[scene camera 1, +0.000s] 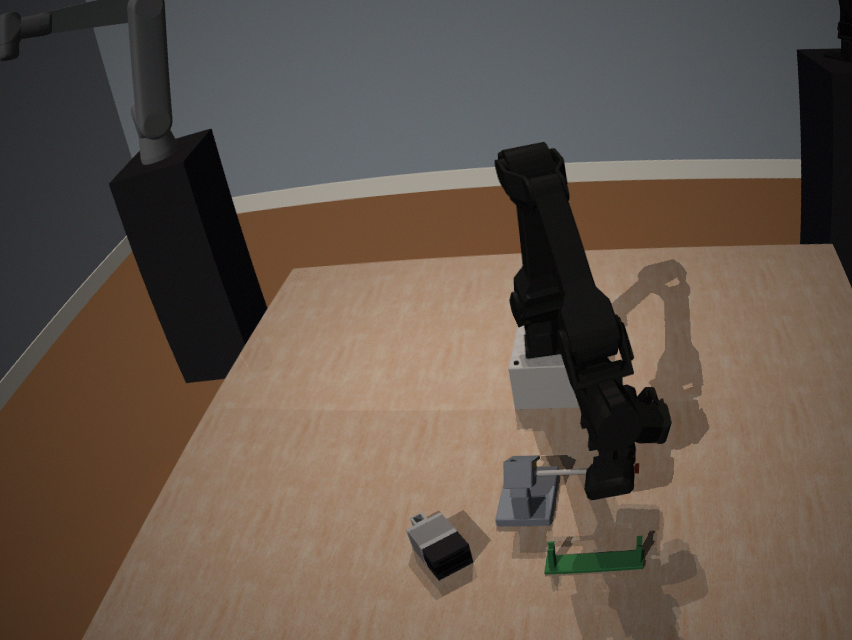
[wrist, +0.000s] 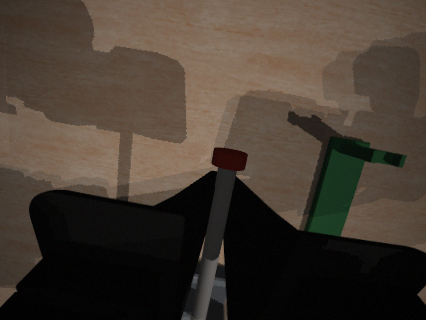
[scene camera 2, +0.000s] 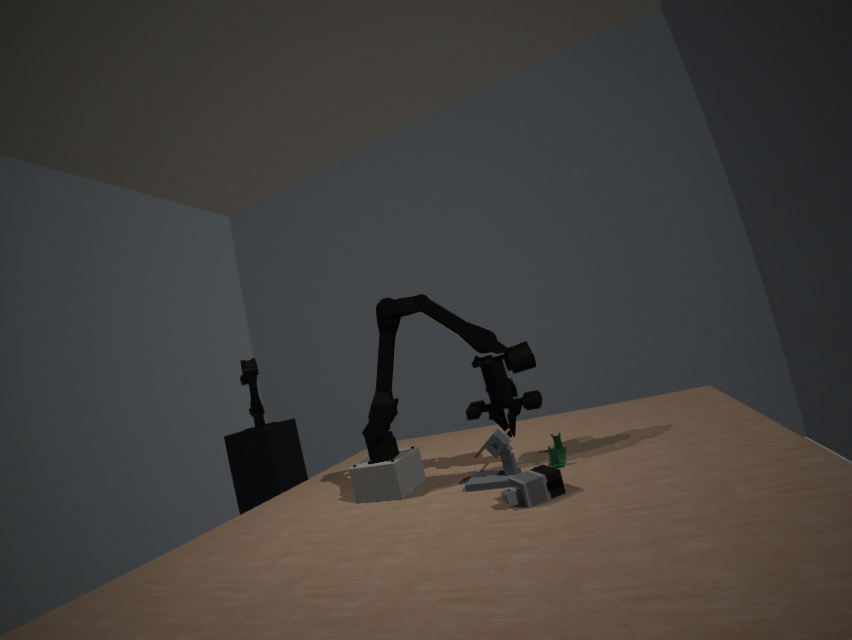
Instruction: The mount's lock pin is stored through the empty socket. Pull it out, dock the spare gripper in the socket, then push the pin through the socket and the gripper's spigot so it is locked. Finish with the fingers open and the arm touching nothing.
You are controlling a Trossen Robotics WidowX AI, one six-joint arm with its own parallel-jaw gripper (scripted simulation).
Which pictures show my gripper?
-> Scene camera 1, the wrist view and scene camera 2: all of them.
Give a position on a spare gripper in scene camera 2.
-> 533, 487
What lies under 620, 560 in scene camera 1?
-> A green cradle.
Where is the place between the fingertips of my gripper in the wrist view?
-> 221, 180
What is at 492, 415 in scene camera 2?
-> My gripper.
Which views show the spare gripper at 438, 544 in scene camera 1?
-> Scene camera 1 and scene camera 2 only.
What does my gripper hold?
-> A lock pin.
